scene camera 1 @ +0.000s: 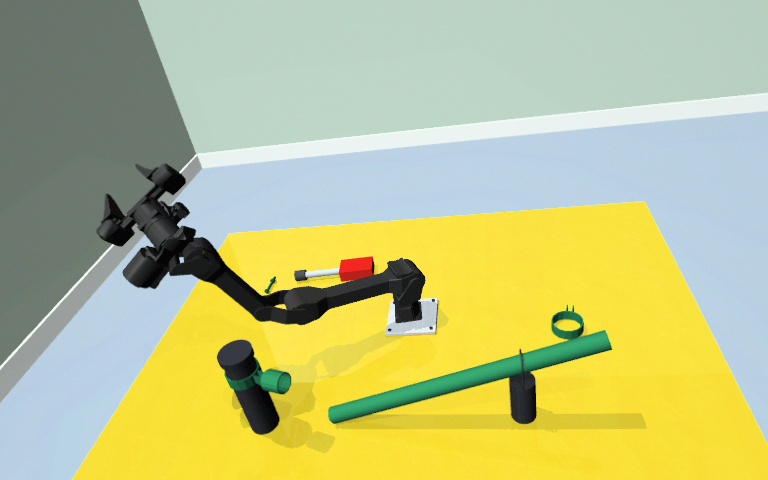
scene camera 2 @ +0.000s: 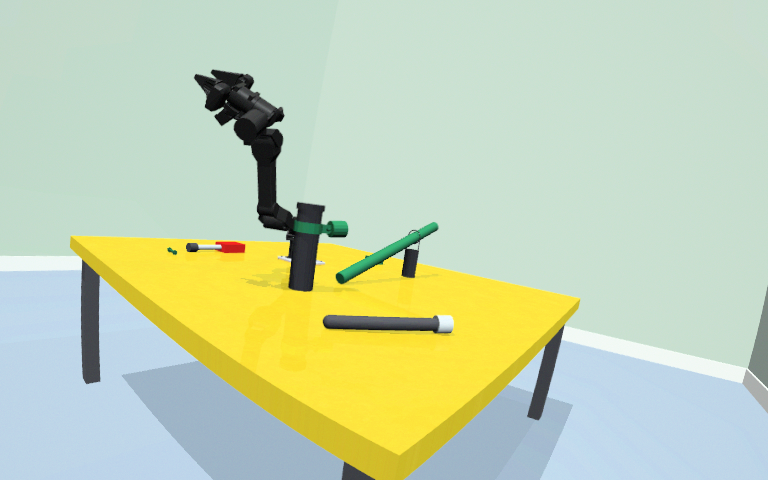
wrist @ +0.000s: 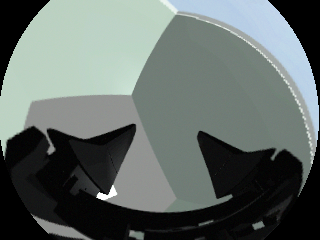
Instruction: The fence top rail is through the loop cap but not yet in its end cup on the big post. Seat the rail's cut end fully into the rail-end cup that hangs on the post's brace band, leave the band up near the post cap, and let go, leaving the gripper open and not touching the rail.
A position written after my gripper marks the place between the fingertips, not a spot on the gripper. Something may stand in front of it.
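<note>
My gripper [scene camera 1: 122, 179], [scene camera 2: 203, 73], [wrist: 168, 131] is open and holds nothing. The scene also contains a green top rail [scene camera 1: 462, 380], [scene camera 2: 347, 274]; in the wrist view the rail is out of frame. There is a red-handled tool [scene camera 1: 350, 269] as well; the tool is out of frame in the wrist view. A black post [scene camera 1: 522, 388] is present too.
</note>
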